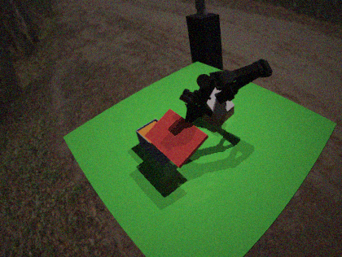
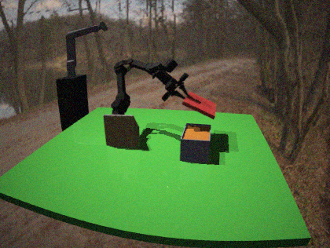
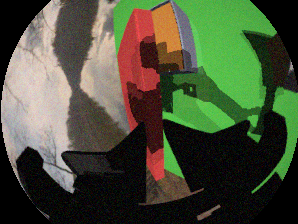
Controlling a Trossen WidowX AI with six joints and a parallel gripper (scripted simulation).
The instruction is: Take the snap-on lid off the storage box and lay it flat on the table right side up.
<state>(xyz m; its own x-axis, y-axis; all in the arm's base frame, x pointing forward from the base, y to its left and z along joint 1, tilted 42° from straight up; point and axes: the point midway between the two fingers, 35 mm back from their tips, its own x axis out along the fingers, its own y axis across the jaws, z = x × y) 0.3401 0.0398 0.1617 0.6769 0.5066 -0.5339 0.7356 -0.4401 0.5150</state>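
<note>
My gripper tip is 7 cm short of the red lid and 3 cm above it. Also, from my gripper tip: dark storage box 8 cm ahead, 17 cm to the right, 18 cm below.
</note>
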